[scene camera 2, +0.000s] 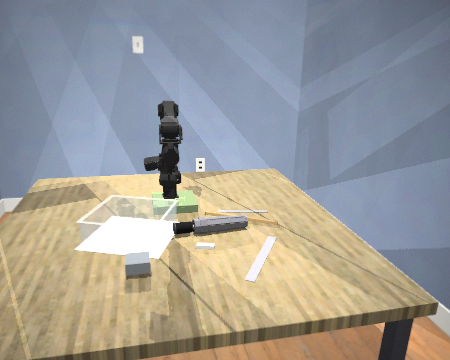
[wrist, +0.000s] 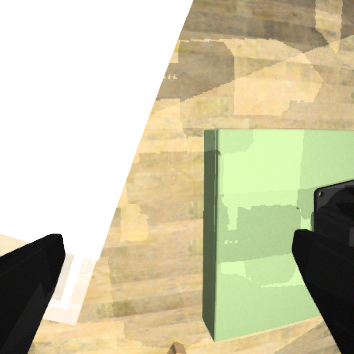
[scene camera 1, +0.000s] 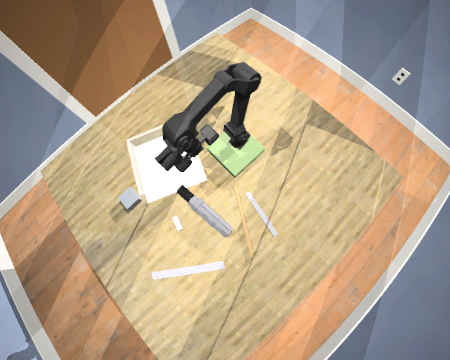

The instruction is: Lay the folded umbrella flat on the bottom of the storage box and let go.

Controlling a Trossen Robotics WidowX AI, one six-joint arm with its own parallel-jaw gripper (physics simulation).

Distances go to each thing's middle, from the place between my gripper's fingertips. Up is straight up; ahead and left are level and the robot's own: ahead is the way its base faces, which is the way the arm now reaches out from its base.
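Scene:
I see the storage box [scene camera 2: 129, 224], and it sits 70 mm below my hand, 100 mm ahead of it and 140 mm to the right of it.

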